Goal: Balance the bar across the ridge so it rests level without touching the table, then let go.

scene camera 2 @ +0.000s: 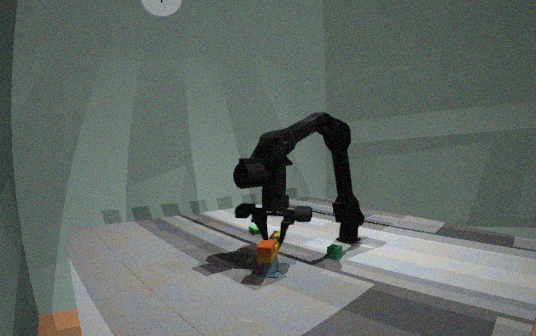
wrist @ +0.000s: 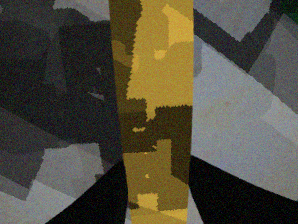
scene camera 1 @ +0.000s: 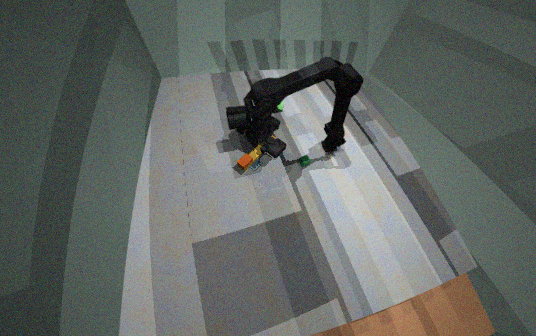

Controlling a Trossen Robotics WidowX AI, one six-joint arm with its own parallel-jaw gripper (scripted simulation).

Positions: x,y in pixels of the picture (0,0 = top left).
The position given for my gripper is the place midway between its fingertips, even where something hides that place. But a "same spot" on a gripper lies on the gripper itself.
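My gripper: visible in scene camera 1, scene camera 2, wrist view (pixel 156 165). Same spot on my gripper: (scene camera 1: pixel 274 147) and (scene camera 2: pixel 301 208).
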